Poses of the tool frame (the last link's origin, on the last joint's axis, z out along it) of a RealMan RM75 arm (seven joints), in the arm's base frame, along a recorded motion.
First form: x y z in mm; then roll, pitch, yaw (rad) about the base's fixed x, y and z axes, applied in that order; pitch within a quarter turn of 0, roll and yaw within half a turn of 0.
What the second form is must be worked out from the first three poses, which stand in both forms.
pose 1, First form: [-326 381 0 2.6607 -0.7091 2.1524]
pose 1, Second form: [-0.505 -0.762 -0.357 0.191 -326 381 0]
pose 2, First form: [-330 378 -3 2.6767 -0.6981 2.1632]
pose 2, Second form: [-0.499 -0.770 -0.347 0.192 -330 378 -3]
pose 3, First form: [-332 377 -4 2.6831 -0.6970 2.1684]
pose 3, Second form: [-0.497 -0.773 -0.344 0.194 -332 377 -4]
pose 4, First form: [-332 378 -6 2.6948 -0.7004 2.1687]
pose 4, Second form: [-0.495 -0.774 -0.340 0.198 -332 378 -6]
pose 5, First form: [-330 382 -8 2.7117 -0.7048 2.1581]
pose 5, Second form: [-0.498 -0.774 -0.336 0.203 -330 382 -8]
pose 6, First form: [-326 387 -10 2.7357 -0.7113 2.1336]
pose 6, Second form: [-0.505 -0.770 -0.330 0.207 -326 387 -10]
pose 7, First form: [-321 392 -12 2.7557 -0.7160 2.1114]
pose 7, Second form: [-0.511 -0.767 -0.326 0.211 -321 392 -12]
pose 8, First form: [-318 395 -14 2.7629 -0.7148 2.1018]
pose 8, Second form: [-0.514 -0.766 -0.324 0.211 -318 395 -14]
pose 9, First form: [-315 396 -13 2.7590 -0.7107 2.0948]
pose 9, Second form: [-0.517 -0.764 -0.325 0.207 -315 396 -13]
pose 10, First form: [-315 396 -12 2.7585 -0.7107 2.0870]
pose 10, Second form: [-0.520 -0.762 -0.326 0.205 -315 396 -12]
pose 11, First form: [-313 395 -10 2.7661 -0.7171 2.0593]
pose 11, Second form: [-0.530 -0.755 -0.327 0.205 -313 395 -10]
